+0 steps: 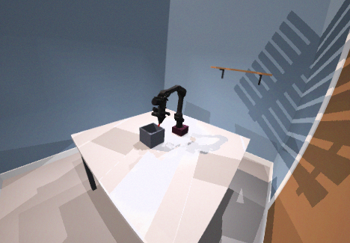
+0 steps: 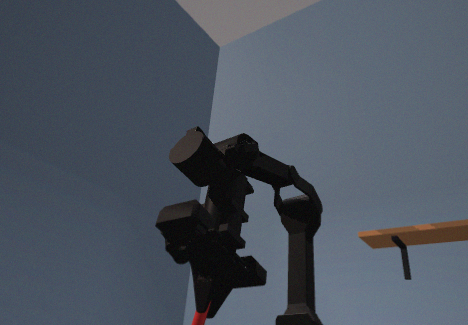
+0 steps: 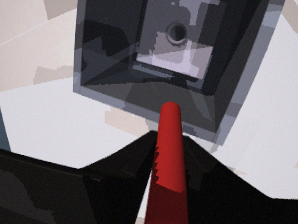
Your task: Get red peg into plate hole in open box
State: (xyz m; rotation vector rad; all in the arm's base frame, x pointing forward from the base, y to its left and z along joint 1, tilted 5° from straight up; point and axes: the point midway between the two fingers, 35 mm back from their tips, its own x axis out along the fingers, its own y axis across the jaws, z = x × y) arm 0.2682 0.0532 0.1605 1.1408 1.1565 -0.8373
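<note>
Right now the plate is 14 cm below my gripper tip, 5 cm to the right of it and 4 cm ahead of it. From my gripper tip the other things lie so: red peg 1 cm to the right, 1 cm above.
</note>
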